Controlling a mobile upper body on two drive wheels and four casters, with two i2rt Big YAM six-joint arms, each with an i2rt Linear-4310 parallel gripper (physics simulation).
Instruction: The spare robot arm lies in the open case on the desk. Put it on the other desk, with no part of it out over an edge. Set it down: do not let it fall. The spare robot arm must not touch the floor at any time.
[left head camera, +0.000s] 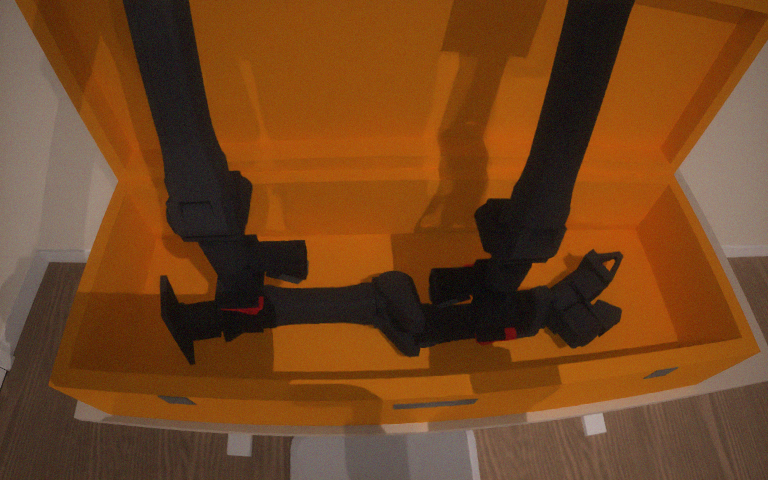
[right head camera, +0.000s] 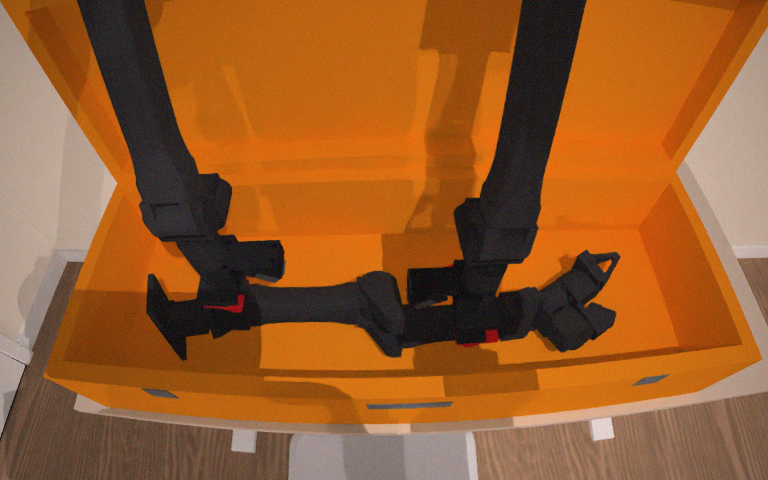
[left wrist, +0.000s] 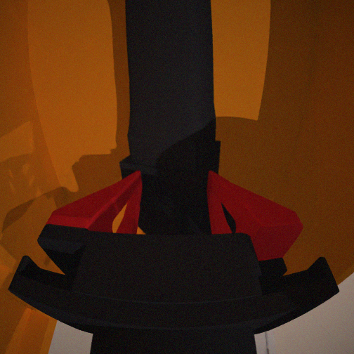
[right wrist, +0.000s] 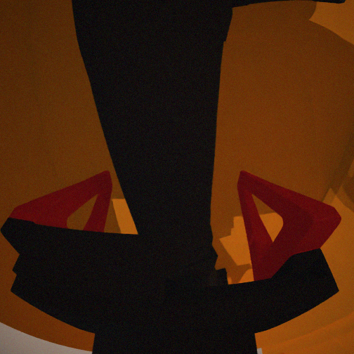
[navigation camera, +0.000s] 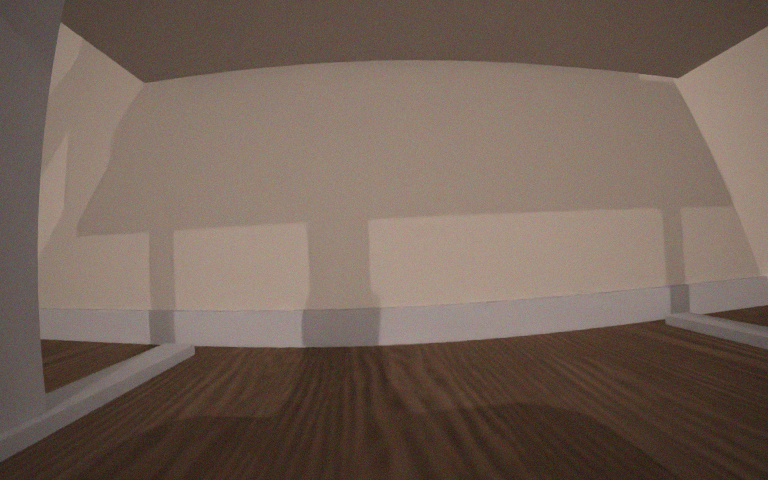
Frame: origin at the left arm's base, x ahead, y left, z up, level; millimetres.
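Seen in the pictures: left gripper, between the fingertips: (left head camera: 253, 299) (right head camera: 239, 298); right gripper, between the fingertips: (left head camera: 479, 318) (right head camera: 464, 320).
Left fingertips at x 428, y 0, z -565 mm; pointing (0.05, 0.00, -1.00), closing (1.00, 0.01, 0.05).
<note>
A point is followed by its place in that frame.
The dark spare robot arm (left head camera: 322, 305) (right head camera: 308, 305) (left wrist: 170, 75) (right wrist: 155, 100) lies lengthwise in the open orange case (left head camera: 334, 382) @[z -500, x 266, y -140 mm] (right head camera: 317, 379) @[z -500, x 268, y -155 mm], its flat base plate at the left and its bent gripper end at the right. My left gripper (left head camera: 243, 310) @[z -566, x 428, y 0 mm] (right head camera: 225, 308) (left wrist: 174, 178) is shut on the spare arm near its base plate, with red fingers on both sides. My right gripper (left head camera: 498, 333) (right head camera: 478, 336) (right wrist: 174, 177) is open, its red fingers standing apart around the spare arm near its gripper end, with gaps beside it. Its palm hides part of the spare arm.
The case stands on a pale desk (left head camera: 543, 420) @[z -697, x 218, y -503 mm] (right head camera: 543, 418) @[z -690, x 227, y -526 mm], its raised lid (left head camera: 339, 73) @[z -325, x 707, y -155 mm] (right head camera: 317, 73) @[z -321, x 707, y -151 mm] behind both my arms. Walls stand at the left and right. The navigation camera shows the desk's underside (navigation camera: 396, 28), white foot bars (navigation camera: 113, 384) and the wooden floor (navigation camera: 368, 418) @[z -1410, x 703, y -206 mm]. The other desk cannot be made out.
</note>
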